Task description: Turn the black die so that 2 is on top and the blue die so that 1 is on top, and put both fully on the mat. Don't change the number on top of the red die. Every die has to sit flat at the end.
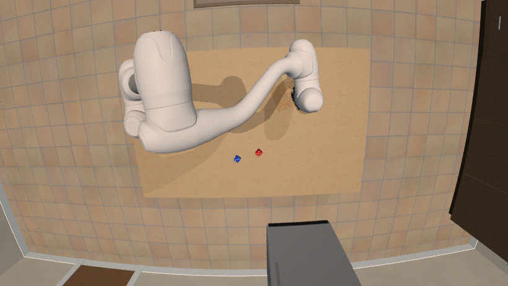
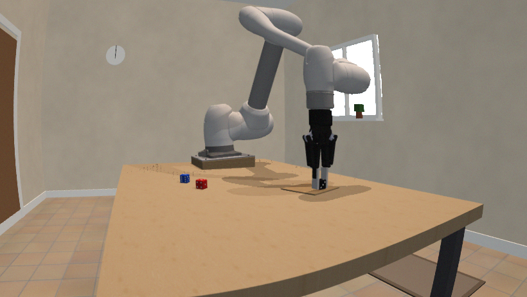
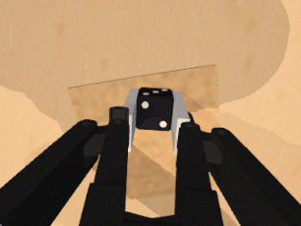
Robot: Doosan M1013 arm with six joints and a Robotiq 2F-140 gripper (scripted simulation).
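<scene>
My hand is 20 mm above the black die. Round my hand: red die (300 mm to the right, 250 mm behind, 30 mm below); blue die (390 mm behind, 310 mm to the right, 30 mm below); cork mat (40 mm below, 40 mm behind).
</scene>
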